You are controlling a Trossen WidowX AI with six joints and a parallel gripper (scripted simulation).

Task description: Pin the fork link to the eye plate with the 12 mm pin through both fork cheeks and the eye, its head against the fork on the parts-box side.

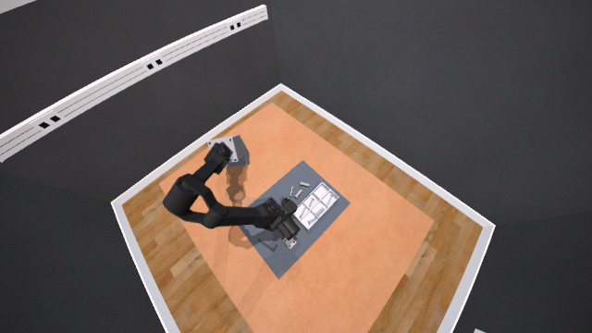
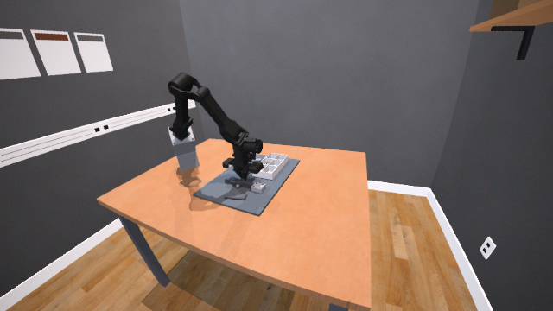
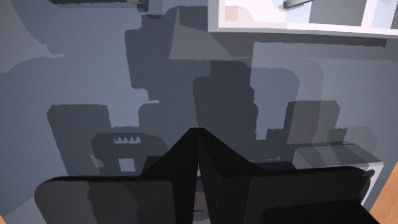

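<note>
Now: hand 10 mm short of the dark flat bar, 40 mm to the left of it and 30 mm above it. Round my hand: dark fork link 30 mm behind, 30 mm to the right, 30 mm below; grey mat 10 mm ahead, 70 mm to the left, 40 mm below; thick headed pin 40 mm behind, 90 mm to the left, 30 mm below.
</note>
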